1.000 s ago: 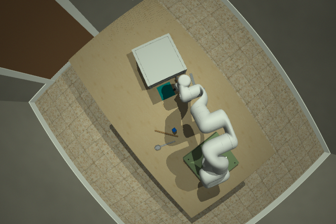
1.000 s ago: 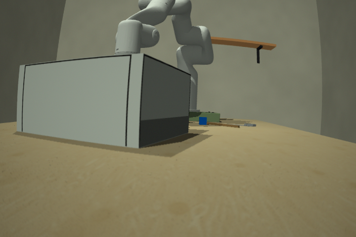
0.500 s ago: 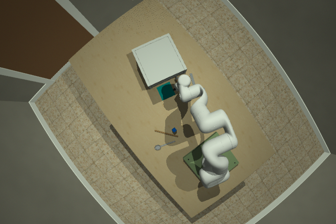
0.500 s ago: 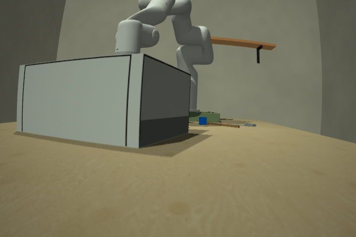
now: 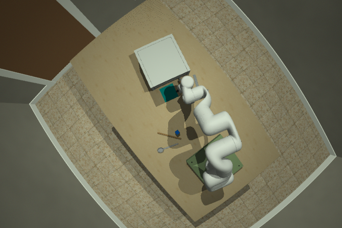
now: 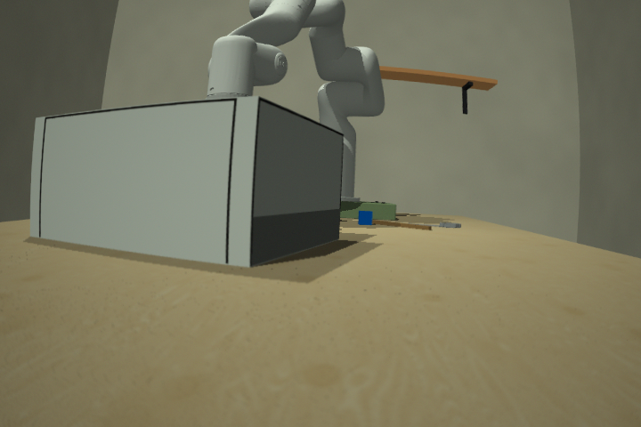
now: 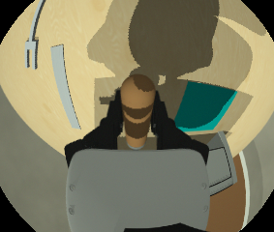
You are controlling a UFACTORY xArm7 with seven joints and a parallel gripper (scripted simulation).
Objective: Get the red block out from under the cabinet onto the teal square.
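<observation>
Right now my hand is 10 cm to the right of the teal square, 5 cm short of it and 2 cm above it. From my hand the other things lie so: grey bar: 9 cm to the right, 3 cm behind, 2 cm below; fork: 17 cm behind, 7 cm to the right, 2 cm below; hook tool: 14 cm ahead, 1 cm below.
</observation>
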